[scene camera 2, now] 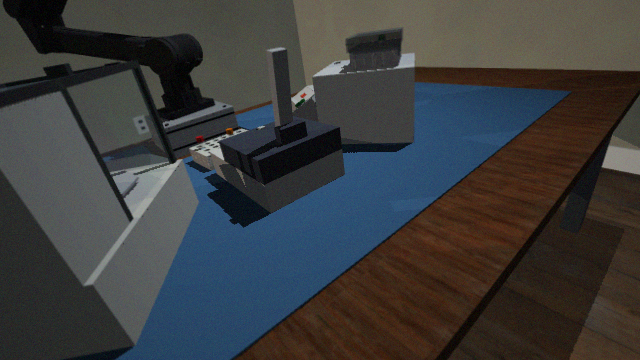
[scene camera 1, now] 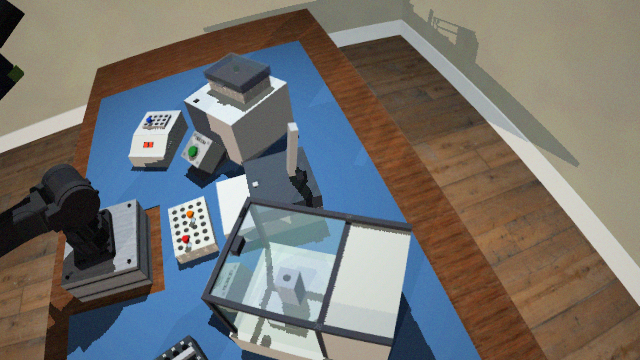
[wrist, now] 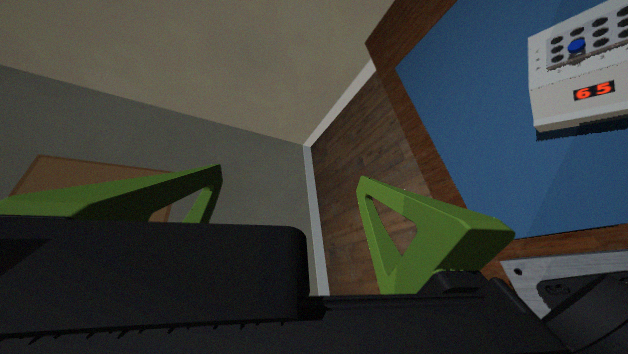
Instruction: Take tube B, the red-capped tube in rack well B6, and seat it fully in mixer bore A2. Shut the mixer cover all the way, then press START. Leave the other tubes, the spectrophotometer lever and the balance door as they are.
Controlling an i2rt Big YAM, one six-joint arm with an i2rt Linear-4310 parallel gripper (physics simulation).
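Where they show: gripper, fingertip midpoint: (wrist: pixel 294 178); arm's base, link origin: (scene camera 2: pixel 187 110) (scene camera 1: pixel 95 240).
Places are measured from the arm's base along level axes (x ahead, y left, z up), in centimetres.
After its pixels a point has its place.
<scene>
The red-capped tube B (scene camera 1: pixel 185 239) @(x 18.5, y -7.2, z -1.9 cm) (scene camera 2: pixel 199 138) @(x 19.0, y -7.1, z -2.0 cm) stands in the white rack (scene camera 1: pixel 200 254) @(x 19.7, y -8.7, z -6.3 cm) (scene camera 2: pixel 200 158) @(x 19.8, y -8.5, z -5.6 cm), near an orange-capped tube (scene camera 1: pixel 190 214) @(x 20.8, y -1.7, z -1.9 cm) (scene camera 2: pixel 229 131) @(x 21.2, y -1.6, z -2.2 cm). The mixer (scene camera 1: pixel 260 122) @(x 42.3, y 13.5, z 1.2 cm) (scene camera 2: pixel 370 110) @(x 44.6, y 14.7, z -0.8 cm) is the large white box at the back. Its dark see-through cover (scene camera 1: pixel 225 75) @(x 38.4, y 21.1, z 11.6 cm) (scene camera 2: pixel 375 42) @(x 44.7, y 17.2, z 10.4 cm) sits tilted over the bore block, raised at one side; the bores are hidden. The green START button (scene camera 1: pixel 193 151) @(x 25.5, y 14.6, z -0.4 cm) is on a small sloped box beside the mixer. My gripper (wrist: pixel 294 178) @(x -2.7, y 16.3, z 37.1 cm) is open and empty, high off the table's side, far from the rack; part of it shows at the upper left in scene camera 1.
A white block (scene camera 1: pixel 150 135) @(x 15.8, y 28.2, z -1.2 cm) (wrist: pixel 555 112) @(x 10.9, y 26.8, z -3.3 cm) reading 65 holds a blue-capped tube (scene camera 1: pixel 149 120) @(x 16.8, y 31.2, z 1.2 cm) (wrist: pixel 576 46) @(x 16.6, y 31.5, z 1.4 cm). A grey-topped instrument (scene camera 1: pixel 270 177) @(x 38.7, y -2.9, z 0.6 cm) (scene camera 2: pixel 305 170) @(x 46.7, y -5.2, z -3.5 cm) with an upright lever (scene camera 1: pixel 292 150) @(x 43.5, y -5.6, z 8.0 cm) (scene camera 2: pixel 280 85) @(x 44.6, y -5.0, z 8.3 cm) stands between mixer and glass balance (scene camera 1: pixel 367 280) @(x 41.6, y -36.2, z 13.1 cm) (scene camera 2: pixel 50 150) @(x 47.5, y -29.6, z 9.5 cm). A dark rack (scene camera 1: pixel 191 344) @(x 13.9, y -27.1, z -3.8 cm) is at the bottom edge.
</scene>
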